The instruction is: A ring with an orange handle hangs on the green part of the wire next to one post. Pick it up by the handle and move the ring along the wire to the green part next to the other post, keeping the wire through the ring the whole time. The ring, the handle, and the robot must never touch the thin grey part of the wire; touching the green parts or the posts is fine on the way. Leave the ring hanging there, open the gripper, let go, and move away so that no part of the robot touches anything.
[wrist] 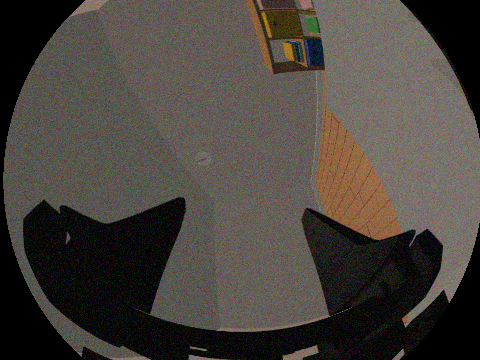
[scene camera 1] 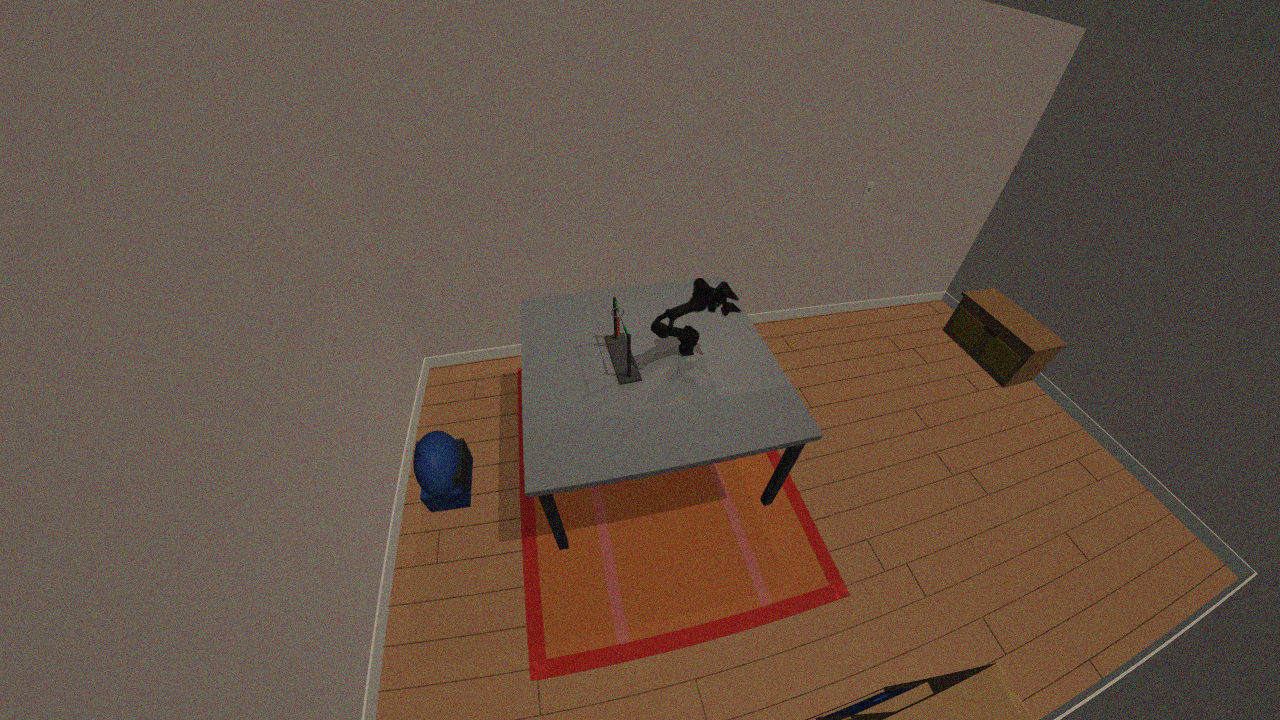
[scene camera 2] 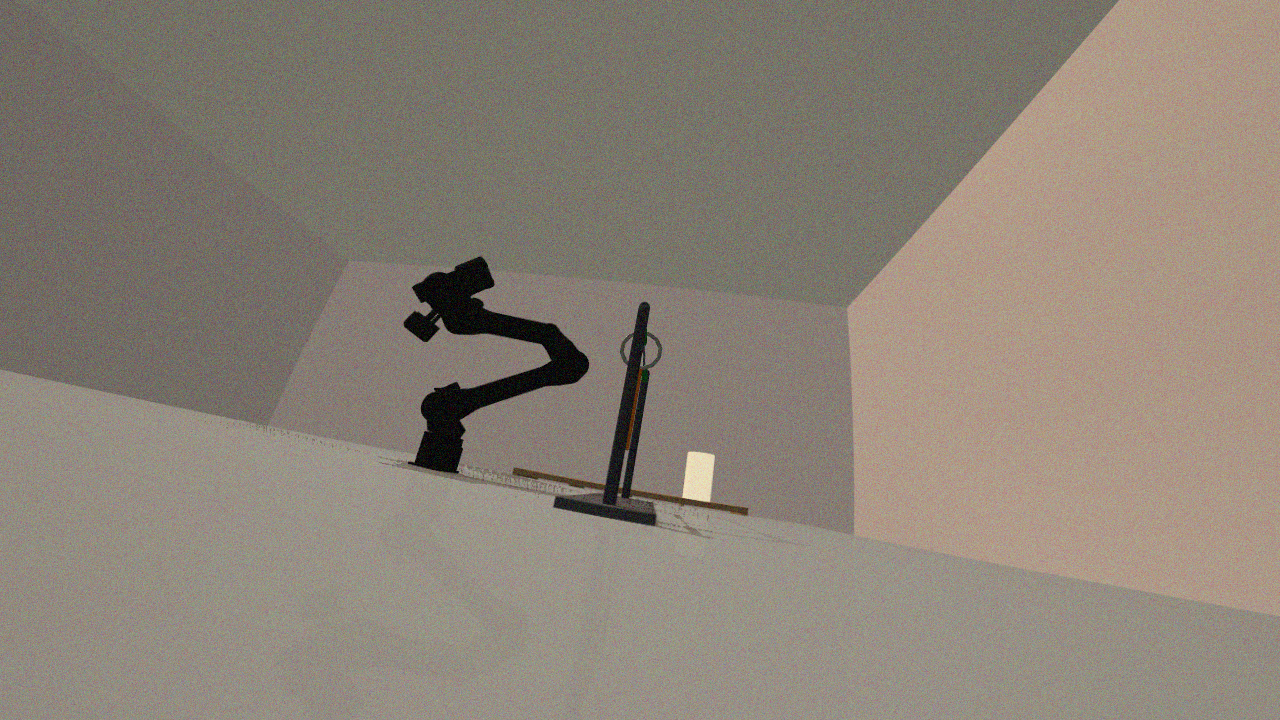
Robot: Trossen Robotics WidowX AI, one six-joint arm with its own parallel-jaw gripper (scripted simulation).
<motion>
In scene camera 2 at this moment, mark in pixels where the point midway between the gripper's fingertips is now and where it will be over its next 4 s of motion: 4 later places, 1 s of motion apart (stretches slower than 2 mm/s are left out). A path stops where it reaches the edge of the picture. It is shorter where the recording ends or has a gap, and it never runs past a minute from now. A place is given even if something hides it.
My gripper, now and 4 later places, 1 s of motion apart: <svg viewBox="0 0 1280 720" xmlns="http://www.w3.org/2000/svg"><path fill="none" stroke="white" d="M445 313L297 234L518 420L593 428L619 433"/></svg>
</motion>
